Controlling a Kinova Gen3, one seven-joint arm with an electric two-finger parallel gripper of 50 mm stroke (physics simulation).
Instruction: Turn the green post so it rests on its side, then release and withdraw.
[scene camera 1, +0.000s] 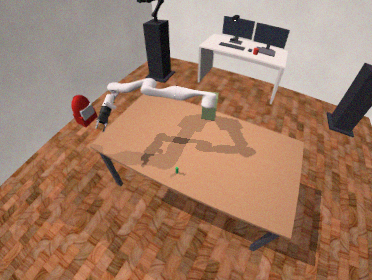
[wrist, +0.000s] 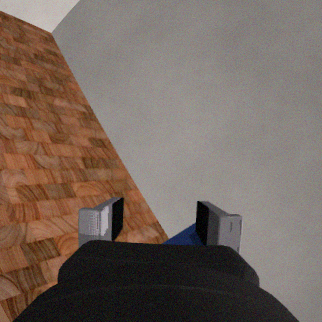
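The green post is small and stands upright on the wooden table, near the table's front edge in the scene view. My gripper is open, with its two fingers wide apart and no thing between them. It is above the left end of the table, far to the left of the post. The post does not show in the wrist view.
The arm's green base block stands at the table's back edge. A red object with a grey panel is beyond the left end. A white desk with monitors and dark pedestals stand behind and to the right.
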